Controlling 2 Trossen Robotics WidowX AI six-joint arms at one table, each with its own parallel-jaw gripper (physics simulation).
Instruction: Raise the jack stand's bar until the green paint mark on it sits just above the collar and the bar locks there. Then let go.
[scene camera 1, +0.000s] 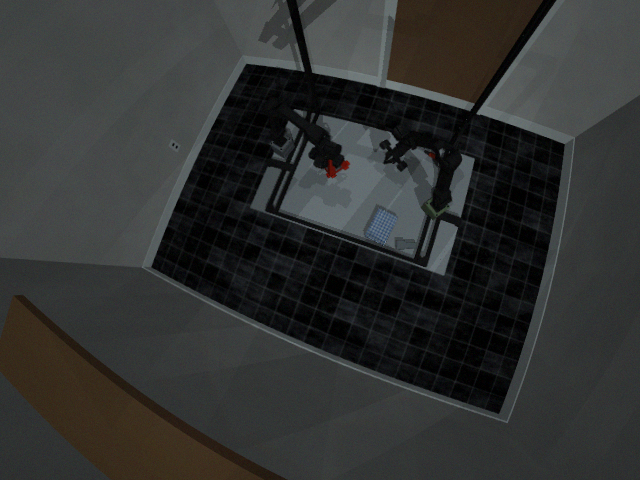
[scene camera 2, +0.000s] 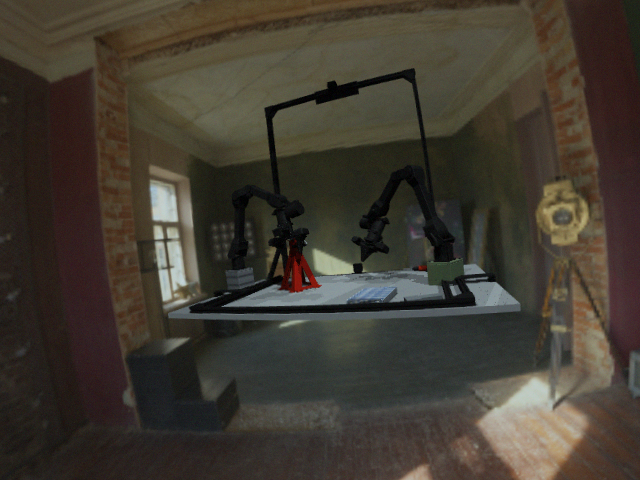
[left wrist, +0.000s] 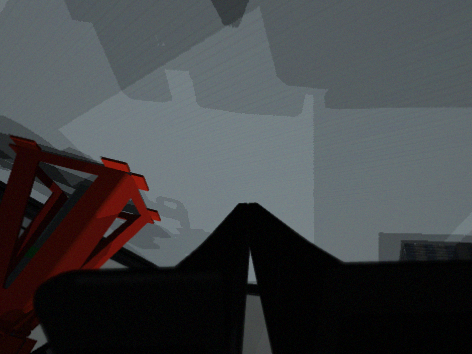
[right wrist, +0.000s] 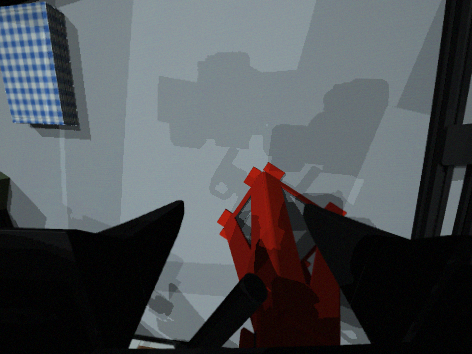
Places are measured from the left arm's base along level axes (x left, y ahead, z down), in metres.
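Pixels of known places: left gripper, between the fingertips: (scene camera 1: 383, 163) (scene camera 2: 362, 261) (left wrist: 247, 212); right gripper, between the fingertips: (scene camera 1: 329, 166) (scene camera 2: 293, 256) (right wrist: 245, 208); left arm's base, origin of its link: (scene camera 1: 437, 205) (scene camera 2: 444, 260); right arm's base, origin of its link: (scene camera 1: 280, 141) (scene camera 2: 239, 269).
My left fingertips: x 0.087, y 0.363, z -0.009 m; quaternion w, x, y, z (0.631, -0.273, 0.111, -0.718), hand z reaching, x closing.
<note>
For each thing: its top centre in the pictures, then the offset to it from my left fingertips. "spot": a spot on its surface instead.
- green paint mark, centre of its top: (left wrist: 40, 261) dx +0.203, dy +0.231, dz -0.016 m
- black handle, a spot on its surface: (right wrist: 230, 310) spot: dx +0.235, dy +0.161, dz -0.110 m
- blue-and-white checked block, centre of its top: (right wrist: 26, 68) (scene camera 2: 373, 293) (scene camera 1: 381, 226) dx +0.219, dy -0.269, dz +0.071 m
- flat grey item, centre of its top: (scene camera 2: 423, 296) (scene camera 1: 406, 245) dx +0.170, dy -0.434, dz +0.079 m
- red-handled tool, centre of its top: (scene camera 2: 416, 265) (scene camera 1: 428, 151) dx -0.295, dy -0.075, dz +0.070 m
The red jack stand (scene camera 1: 331, 170) (scene camera 2: 296, 276) (left wrist: 85, 215) (right wrist: 267, 215) stands upright on the table. In the left wrist view, the green paint mark (left wrist: 32, 251) shows on the grey bar between the legs, below the collar. A black handle (right wrist: 230, 310) sticks out beside the stand's top in the right wrist view. My right gripper (right wrist: 245, 208) (scene camera 2: 290, 240) is open and empty above the stand, its fingers on either side of it in the picture. My left gripper (left wrist: 247, 212) (scene camera 2: 363, 259) is shut on nothing, above the table to the right of the stand. The bar's top is hard to make out.
A blue-and-white checked block (scene camera 1: 381, 225) (scene camera 2: 373, 295) (right wrist: 30, 65) lies near the front edge, with a flat grey item (scene camera 1: 404, 243) beside it. A red-handled tool (scene camera 1: 431, 155) (scene camera 2: 419, 268) lies near the left arm's base. Black rails (scene camera 2: 330, 308) border the work area.
</note>
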